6 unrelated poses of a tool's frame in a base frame.
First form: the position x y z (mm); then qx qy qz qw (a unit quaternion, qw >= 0).
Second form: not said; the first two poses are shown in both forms.
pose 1, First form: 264.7 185.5 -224.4 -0.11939 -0.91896 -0.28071 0.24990
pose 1, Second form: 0.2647 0.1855 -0.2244 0.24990 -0.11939 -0.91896 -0.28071
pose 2, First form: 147.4 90.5 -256.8 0.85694 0.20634 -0.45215 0.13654
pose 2, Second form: 0.1474 0.0905 -0.2568 0.13654 0.85694 0.20634 -0.45215
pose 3, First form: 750.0 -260.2 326.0 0.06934 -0.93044 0.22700 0.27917
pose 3, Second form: 0.7500 -0.2602 0.3260 0.27917 0.06934 -0.93044 0.22700
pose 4, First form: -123.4 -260.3 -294.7 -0.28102 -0.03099 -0.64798 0.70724
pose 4, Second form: -0.1234 -0.2603 -0.2947 0.70724 -0.28102 -0.03099 -0.64798
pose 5, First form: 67.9 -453.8 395.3 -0.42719 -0.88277 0.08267 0.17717
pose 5, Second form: 0.0679 -0.4538 0.3953 0.17717 -0.42719 -0.88277 0.08267
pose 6, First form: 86.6 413.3 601.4 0.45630 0.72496 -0.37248 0.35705
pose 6, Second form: 0.0866 0.4133 0.6014 0.35705 0.45630 0.72496 -0.37248
